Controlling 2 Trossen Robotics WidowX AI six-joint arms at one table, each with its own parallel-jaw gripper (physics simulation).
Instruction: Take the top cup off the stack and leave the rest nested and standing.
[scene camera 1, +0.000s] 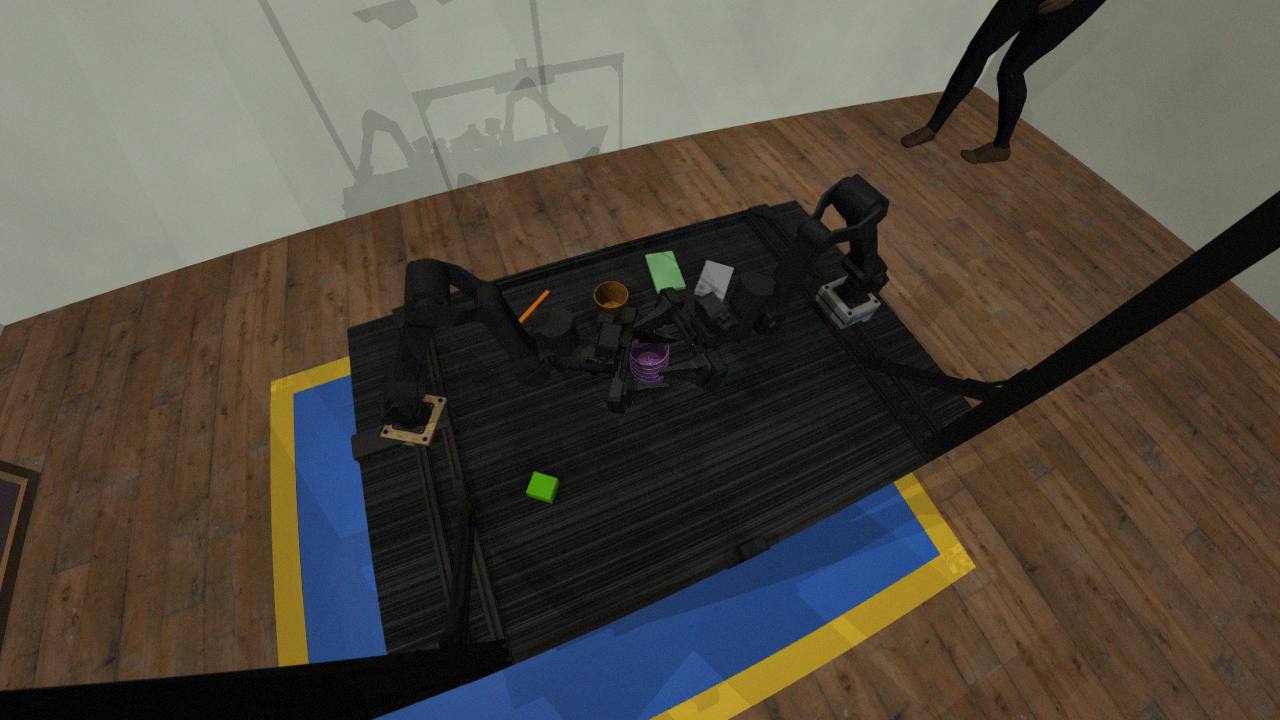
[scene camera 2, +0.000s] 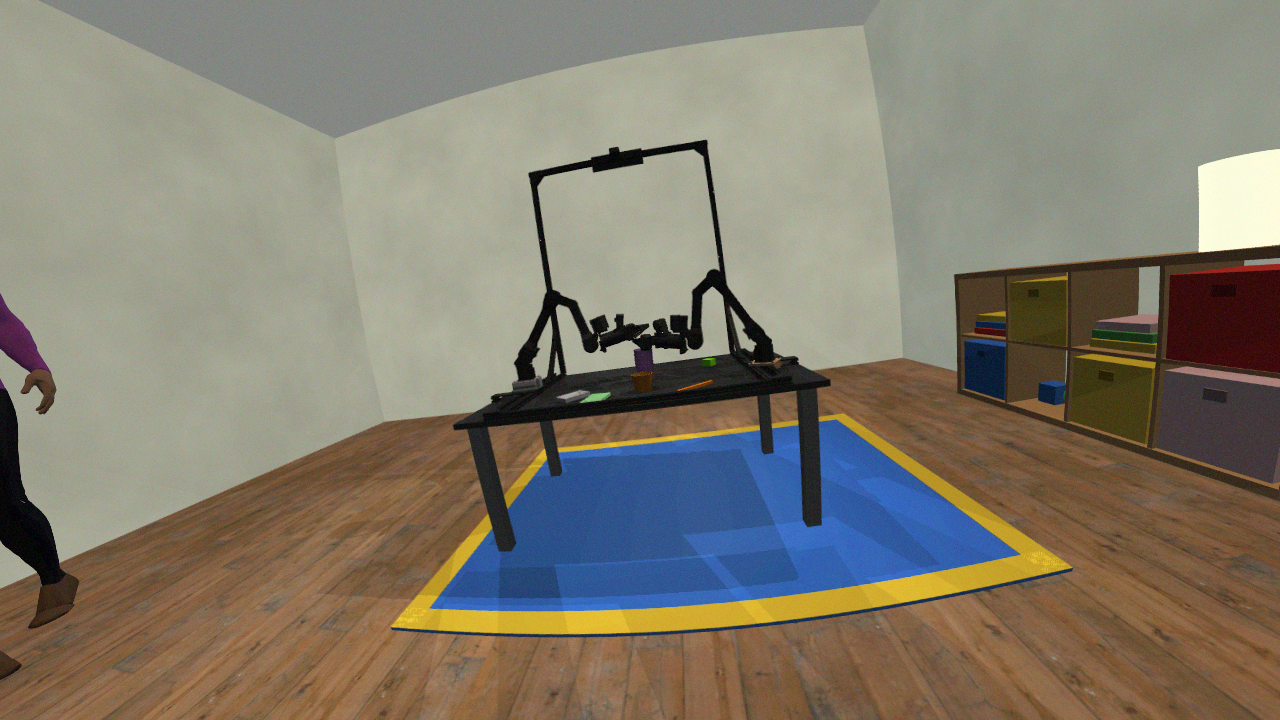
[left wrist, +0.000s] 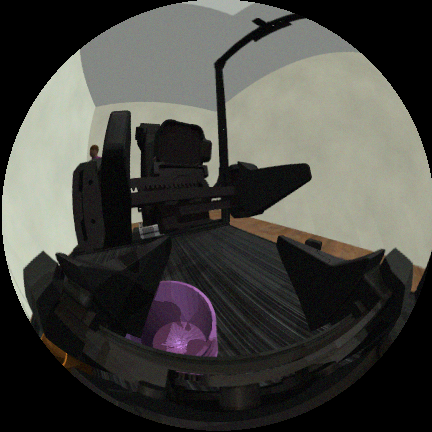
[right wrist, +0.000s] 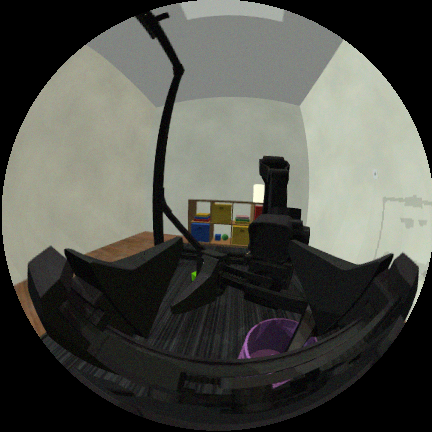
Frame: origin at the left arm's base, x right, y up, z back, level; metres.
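Where they show: left gripper, fingertip midpoint: (scene camera 1: 673, 362) (scene camera 2: 639, 339) (left wrist: 224, 241) (right wrist: 213, 342); right gripper, fingertip midpoint: (scene camera 1: 645, 350) (scene camera 2: 649, 324) (left wrist: 277, 155) (right wrist: 237, 244); left arm's base at its link origin: (scene camera 1: 413, 416) (scene camera 2: 765, 360); right arm's base at its link origin: (scene camera 1: 851, 294) (scene camera 2: 526, 379).
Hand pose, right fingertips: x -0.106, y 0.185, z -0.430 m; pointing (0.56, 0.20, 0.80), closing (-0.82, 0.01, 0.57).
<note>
Each offset is from my right fingertips to the centre of the thing. Level surfaces: height alone.
A purple cup stack (scene camera 1: 649, 359) (scene camera 2: 643, 359) stands upright near the middle of the black table @(dy -0.214 m) (scene camera 1: 709, 465) (scene camera 2: 745, 380). My left gripper (scene camera 1: 622, 360) (scene camera 2: 659, 342) (left wrist: 224, 241) is open and empty just left of the stack in scene camera 1. In the left wrist view the stack @(dz -0.001, dx -0.061, dy -0.119 m) (left wrist: 181, 318) sits low, beside one finger. My right gripper (scene camera 1: 682, 350) (scene camera 2: 630, 333) (right wrist: 237, 244) is open and empty just right of the stack. In the right wrist view the stack (right wrist: 268, 336) sits low beside one finger. The two grippers face each other over the stack.
An orange cup @(dz +0.103, dx -0.225, dy -0.182 m) (scene camera 1: 610, 295) (scene camera 2: 642, 380) stands behind the stack. A green card @(dz -0.006, dx -0.366, dy -0.209 m) (scene camera 1: 666, 270), a grey card @(dz -0.128, dx -0.355, dy -0.206 m) (scene camera 1: 715, 279), an orange pencil @(dz +0.284, dx -0.189, dy -0.209 m) (scene camera 1: 535, 306) and a green cube @(dz +0.150, dx +0.193, dy -0.200 m) (scene camera 1: 542, 486) lie on the table. A camera frame (scene camera 2: 537, 215) rises over it. A person (scene camera 1: 966, 65) stands at the far right.
</note>
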